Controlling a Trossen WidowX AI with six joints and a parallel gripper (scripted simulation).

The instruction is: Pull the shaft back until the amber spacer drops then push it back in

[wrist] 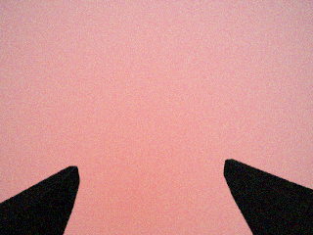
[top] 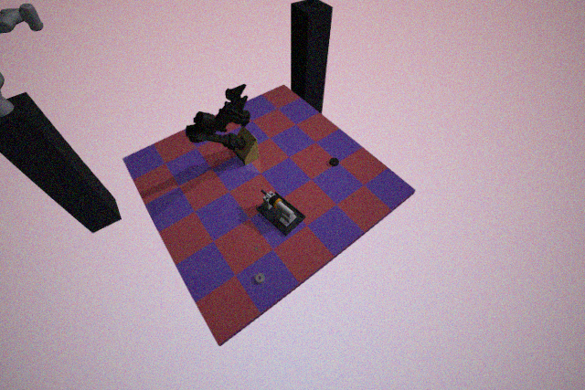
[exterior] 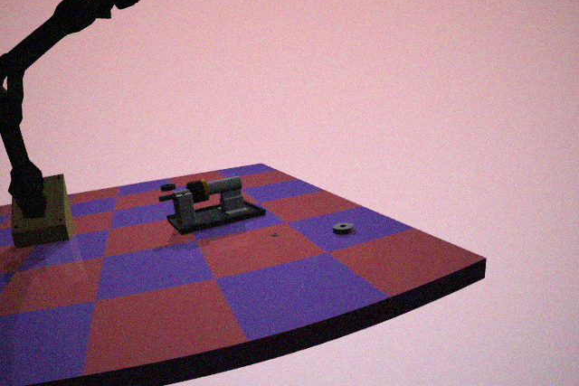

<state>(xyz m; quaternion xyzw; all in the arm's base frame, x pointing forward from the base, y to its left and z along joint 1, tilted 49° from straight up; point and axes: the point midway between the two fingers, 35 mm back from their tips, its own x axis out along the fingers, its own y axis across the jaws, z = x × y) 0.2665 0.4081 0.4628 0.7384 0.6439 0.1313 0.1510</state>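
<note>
Now: gripper tip 62 cm above the thin dark shaft, 11 cm short of it and 1 cm to the right of it. The rest, counted from my gripper tip: grey ring (70 cm below, 41 cm ahead, 24 cm to the right); amber spacer (62 cm below, 15 cm ahead, 2 cm to the left).
</note>
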